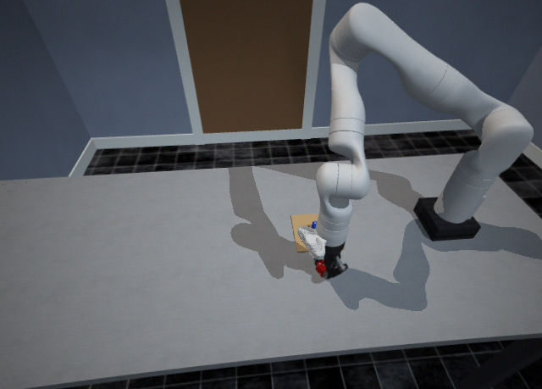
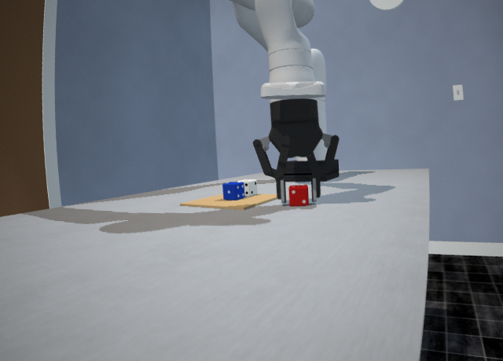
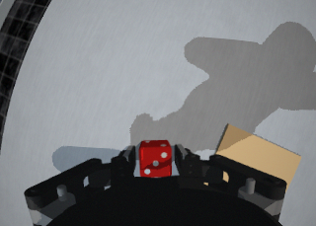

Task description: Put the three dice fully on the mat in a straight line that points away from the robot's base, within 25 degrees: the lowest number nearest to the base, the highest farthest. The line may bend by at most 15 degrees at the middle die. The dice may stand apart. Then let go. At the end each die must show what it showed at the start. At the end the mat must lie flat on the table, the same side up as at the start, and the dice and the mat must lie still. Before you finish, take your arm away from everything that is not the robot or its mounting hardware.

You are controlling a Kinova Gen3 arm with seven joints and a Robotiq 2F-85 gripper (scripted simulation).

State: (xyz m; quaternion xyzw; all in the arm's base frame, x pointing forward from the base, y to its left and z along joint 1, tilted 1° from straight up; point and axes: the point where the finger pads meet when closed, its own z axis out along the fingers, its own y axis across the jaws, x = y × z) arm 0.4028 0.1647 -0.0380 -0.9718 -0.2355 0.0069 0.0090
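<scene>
The red die lies 1 cm below my hand. The rest, counted from my hand: white die (14 cm to the right, 5 cm behind); then tan mat (14 cm to the right, 2 cm below); then blue die (14 cm to the right).
</scene>
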